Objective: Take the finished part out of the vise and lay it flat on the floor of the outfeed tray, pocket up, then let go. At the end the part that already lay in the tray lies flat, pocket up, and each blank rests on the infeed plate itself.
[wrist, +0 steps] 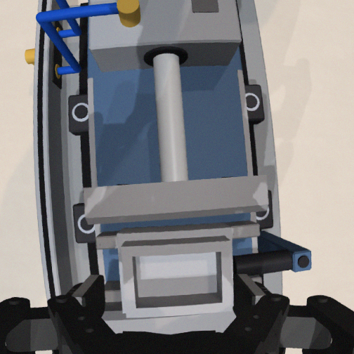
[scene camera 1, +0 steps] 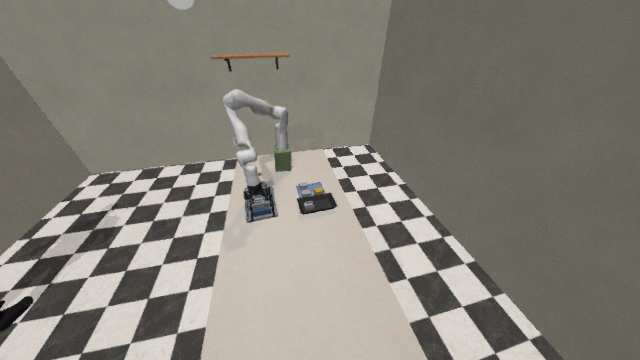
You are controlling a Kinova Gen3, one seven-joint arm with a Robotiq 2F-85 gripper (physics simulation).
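Pixels of known places: gripper, fingertip midpoint: (scene camera 1: 258,201); arm's base, link origin: (scene camera 1: 282,148).
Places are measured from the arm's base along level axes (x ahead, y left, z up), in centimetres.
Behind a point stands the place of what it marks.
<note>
The finished part (wrist: 175,248), a light grey block with a rectangular pocket facing up, sits in the vise (wrist: 175,200) (scene camera 1: 261,212) @(y -13.6, x 56.7, z -13.1 cm). My gripper (wrist: 168,292) (scene camera 1: 256,192) @(y -14.8, x 51.9, z -8.4 cm) is open and empty over the vise, with one finger to the left and one to the right of the part in the wrist view. The black outfeed tray (scene camera 1: 326,203) @(y 28.1, x 50.9, z -16.4 cm) holds another grey part (scene camera 1: 308,204) @(y 15.9, x 52.3, z -14.4 cm), which looks flat; its pocket is too small to make out. Behind it, grey blanks (scene camera 1: 303,185) @(y 14.1, x 33.0, z -13.5 cm) (scene camera 1: 306,192) @(y 15.6, x 41.4, z -13.3 cm) are at the blue infeed plate (scene camera 1: 314,185) @(y 22.5, x 30.0, z -16.8 cm); their exact contact is unclear.
An orange block (scene camera 1: 318,191) @(y 24.0, x 41.3, z -13.4 cm) is also at the infeed plate. A black cylinder (wrist: 265,262) with a blue end bracket (wrist: 302,261) stands right of the part, near the right finger. Blue pipes (wrist: 80,12) with a yellow tip (wrist: 129,12) rise at the vise's far left.
</note>
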